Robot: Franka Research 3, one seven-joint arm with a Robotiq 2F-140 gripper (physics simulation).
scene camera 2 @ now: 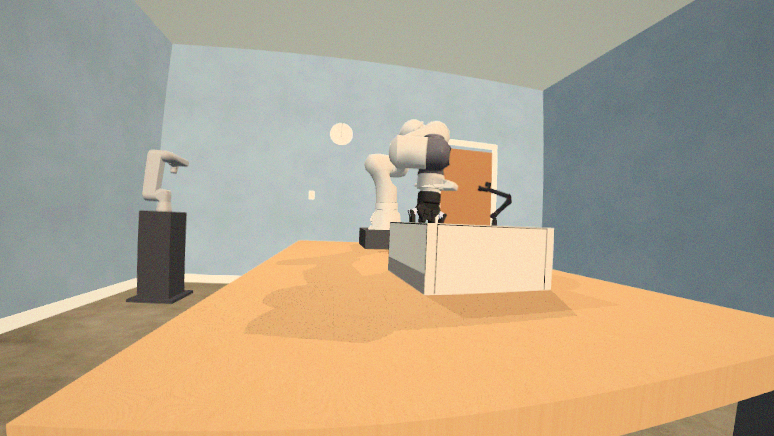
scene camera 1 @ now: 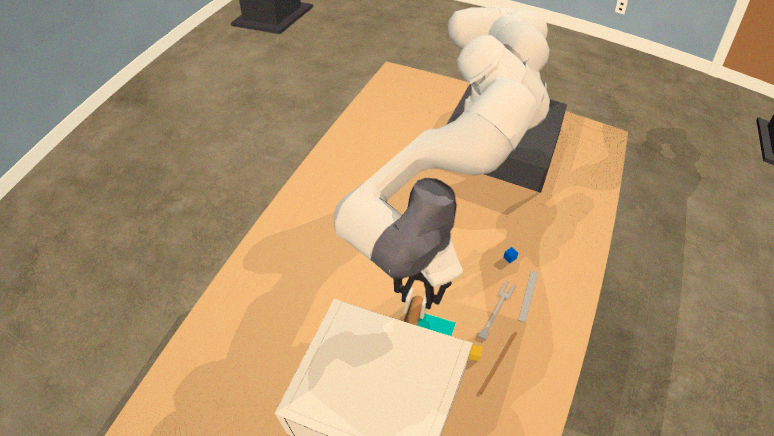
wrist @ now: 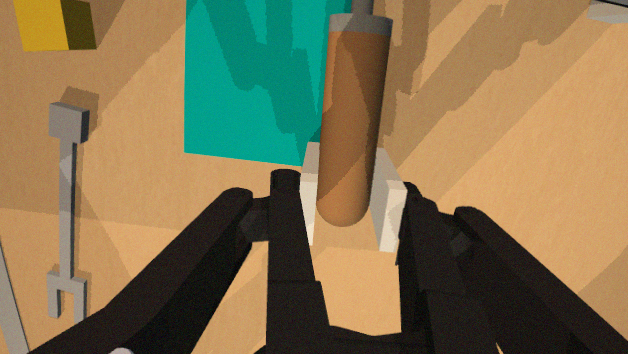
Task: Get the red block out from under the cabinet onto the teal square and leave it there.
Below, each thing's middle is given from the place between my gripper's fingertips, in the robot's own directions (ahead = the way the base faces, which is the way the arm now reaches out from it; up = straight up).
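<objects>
Teal square (wrist: 254, 84): my gripper 40 mm short of it, 50 mm to the right of it. Grey fork-like tool (wrist: 69, 123): 80 mm behind my hand, 180 mm to the left of it.
</objects>
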